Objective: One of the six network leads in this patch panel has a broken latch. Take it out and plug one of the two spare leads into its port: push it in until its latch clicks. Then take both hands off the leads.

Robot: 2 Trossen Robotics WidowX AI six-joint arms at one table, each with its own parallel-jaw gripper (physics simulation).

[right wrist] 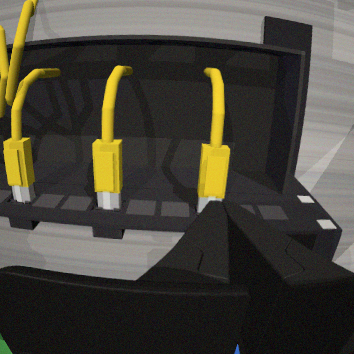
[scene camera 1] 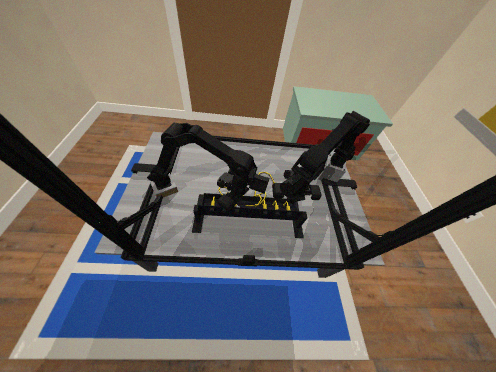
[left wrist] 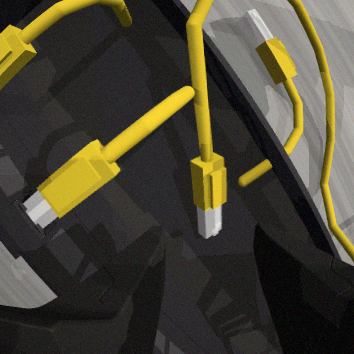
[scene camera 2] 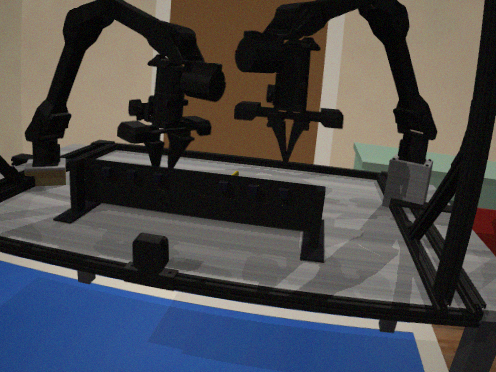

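Seen in the pictures: left gripper, between the fingertips: (scene camera 1: 235, 200) (left wrist: 209, 236); right gripper, between the fingertips: (right wrist: 219, 212) (scene camera 1: 290, 202) (scene camera 2: 285, 162); left arm's base, origin of its link: (scene camera 1: 162, 183) (scene camera 2: 45, 163); right arm's base, origin of its link: (scene camera 1: 336, 162) (scene camera 2: 412, 160).
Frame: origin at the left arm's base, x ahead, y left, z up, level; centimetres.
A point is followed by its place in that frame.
Note:
The black patch panel (scene camera 1: 250, 214) @(x 28.2, y -35.4, z 1.0 cm) (scene camera 2: 200, 202) @(x 29.8, y -36.4, z 0.7 cm) stands across the table. Three seated yellow leads (right wrist: 19, 162) @(x 35.2, y -36.8, z 5.0 cm) (right wrist: 107, 166) @(x 39.5, y -39.5, z 5.1 cm) (right wrist: 214, 171) @(x 43.8, y -42.3, z 5.0 cm) show in the right wrist view, and two more (left wrist: 77, 185) @(x 19.9, y -27.1, z 5.1 cm) (left wrist: 11, 52) @(x 15.9, y -23.8, z 4.7 cm) in the left wrist view. A loose lead (left wrist: 209, 182) @(x 24.7, y -26.4, z 0.5 cm) with a long cable is over the panel's inner side, its clear plug towards my left fingers. Another loose lead (left wrist: 276, 60) @(x 26.2, y -18.8, z -2.7 cm) lies beyond the panel's edge. My left gripper (scene camera 2: 163, 167) @(x 24.6, y -27.3, z 4.4 cm) (left wrist: 209, 236) @(x 24.6, y -27.3, z 4.4 cm) is partly open, with nothing gripped. My right gripper (scene camera 2: 286, 161) @(x 43.6, y -42.0, z 9.4 cm) (right wrist: 219, 212) @(x 43.6, y -42.0, z 9.4 cm) is shut and empty, near the rightmost lead's plug. No latch break is discernible.
The black table frame (scene camera 1: 300, 261) @(x 37.2, y -63.5, z -4.8 cm) borders the table, with a small black block (scene camera 2: 150, 251) @(x 17.4, y -52.7, z -0.5 cm) on its front rail. A long yellow cable (left wrist: 327, 125) @(x 31.3, y -20.8, z -3.5 cm) runs past the panel's edge. A green cabinet (scene camera 1: 340, 107) stands behind the table, at the right. Both arms reach over the panel.

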